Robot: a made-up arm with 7 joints. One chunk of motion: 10 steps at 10 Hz.
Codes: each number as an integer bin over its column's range. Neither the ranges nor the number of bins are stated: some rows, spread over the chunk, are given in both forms.
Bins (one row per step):
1: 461 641 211 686 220 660 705
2: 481 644 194 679 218 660 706
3: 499 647 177 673 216 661 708
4: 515 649 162 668 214 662 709
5: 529 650 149 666 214 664 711
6: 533 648 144 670 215 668 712
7: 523 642 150 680 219 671 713
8: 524 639 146 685 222 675 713
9: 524 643 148 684 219 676 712
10: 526 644 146 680 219 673 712
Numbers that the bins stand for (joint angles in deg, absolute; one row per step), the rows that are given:
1: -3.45 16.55 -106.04 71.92 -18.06 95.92 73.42
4: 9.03 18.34 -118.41 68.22 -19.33 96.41 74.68
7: 10.88 16.77 -121.44 70.69 -18.27 98.64 75.94
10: 11.57 17.22 -122.45 70.69 -18.27 99.14 75.63
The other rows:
2: 1.17 17.22 -110.33 70.48 -18.49 95.92 73.73
3: 5.33 17.89 -114.62 69.24 -18.91 96.16 74.37
5: 12.26 18.57 -121.69 67.80 -19.33 96.91 75.31
6: 13.19 18.12 -122.95 68.63 -19.12 97.90 75.63
8: 11.11 16.10 -122.45 71.72 -17.64 99.63 75.94
9: 11.11 17.00 -121.94 71.51 -18.27 99.88 75.63

